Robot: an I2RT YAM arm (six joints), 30 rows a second.
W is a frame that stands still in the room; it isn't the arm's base.
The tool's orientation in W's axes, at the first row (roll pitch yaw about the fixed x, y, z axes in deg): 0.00 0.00 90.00
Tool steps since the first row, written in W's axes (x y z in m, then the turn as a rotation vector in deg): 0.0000 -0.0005 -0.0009 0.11 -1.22 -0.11; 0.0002 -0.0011 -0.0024 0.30 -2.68 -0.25; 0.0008 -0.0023 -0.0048 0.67 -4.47 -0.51; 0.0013 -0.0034 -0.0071 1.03 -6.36 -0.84; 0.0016 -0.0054 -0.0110 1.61 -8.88 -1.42; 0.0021 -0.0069 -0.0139 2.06 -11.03 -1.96; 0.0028 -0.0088 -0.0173 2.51 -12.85 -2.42; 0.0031 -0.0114 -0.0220 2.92 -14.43 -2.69; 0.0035 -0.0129 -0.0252 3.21 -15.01 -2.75
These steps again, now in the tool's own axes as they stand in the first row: -0.0005 0.0000 -0.0009 -1.22 -0.11 -0.11; -0.0011 -0.0002 -0.0024 -2.68 -0.30 -0.25; -0.0023 -0.0008 -0.0048 -4.47 -0.67 -0.51; -0.0034 -0.0013 -0.0071 -6.36 -1.03 -0.84; -0.0054 -0.0016 -0.0110 -8.88 -1.61 -1.42; -0.0069 -0.0021 -0.0139 -11.03 -2.06 -1.96; -0.0088 -0.0028 -0.0173 -12.85 -2.51 -2.42; -0.0114 -0.0031 -0.0220 -14.43 -2.92 -2.69; -0.0129 -0.0035 -0.0252 -15.01 -3.21 -2.75
